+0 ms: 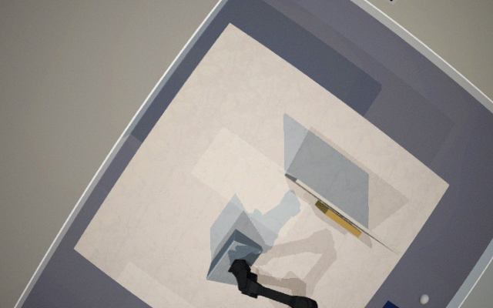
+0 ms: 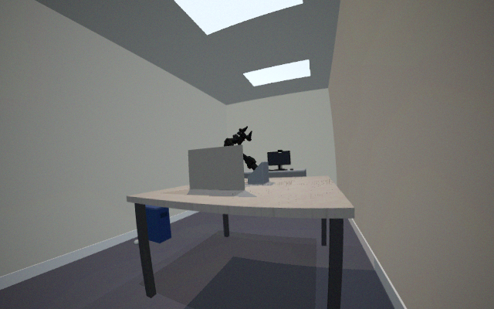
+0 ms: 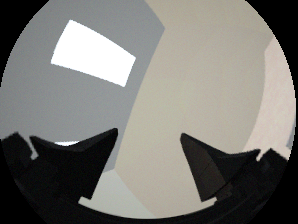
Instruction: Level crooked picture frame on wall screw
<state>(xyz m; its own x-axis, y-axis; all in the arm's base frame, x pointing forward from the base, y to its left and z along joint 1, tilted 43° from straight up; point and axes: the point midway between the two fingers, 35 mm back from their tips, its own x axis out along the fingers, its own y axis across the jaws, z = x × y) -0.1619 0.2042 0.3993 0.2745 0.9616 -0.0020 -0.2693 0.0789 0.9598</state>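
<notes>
The picture frame lies 590 mm ahead of my gripper tip, 170 mm to the right of it and 390 mm below it. The rest, counted from my gripper tip: upright wall panel (600 mm ahead, 150 mm to the right, 390 mm below).
</notes>
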